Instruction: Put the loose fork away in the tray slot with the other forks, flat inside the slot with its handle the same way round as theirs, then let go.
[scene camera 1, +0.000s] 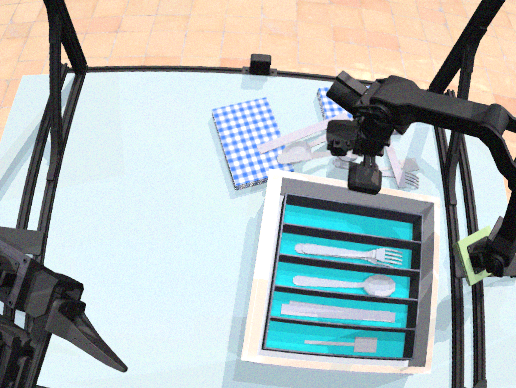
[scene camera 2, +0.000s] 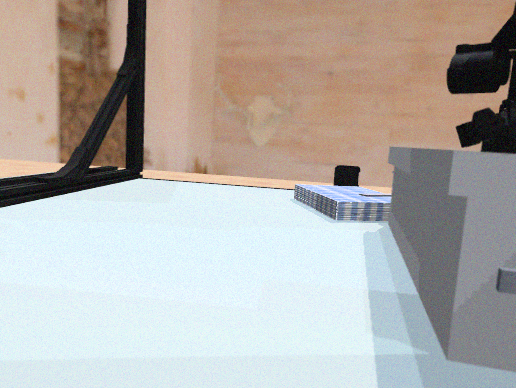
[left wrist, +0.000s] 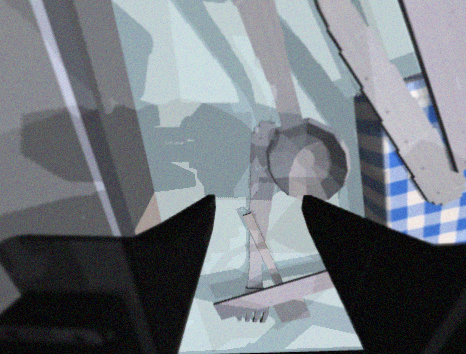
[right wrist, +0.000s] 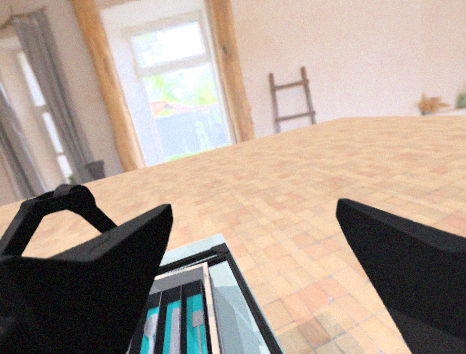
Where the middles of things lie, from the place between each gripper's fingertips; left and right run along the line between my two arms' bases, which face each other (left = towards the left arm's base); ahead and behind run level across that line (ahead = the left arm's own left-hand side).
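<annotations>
Taking the cutlery tray (scene camera 1: 304, 219) and my right hand together, I find my right hand 42 cm above the tray, 18 cm past it and 33 cm to the right of it.
The cutlery tray is 10 mm above my left hand, and I see it 240 mm ahead of that hand and 50 mm to the right of it.
</annotations>
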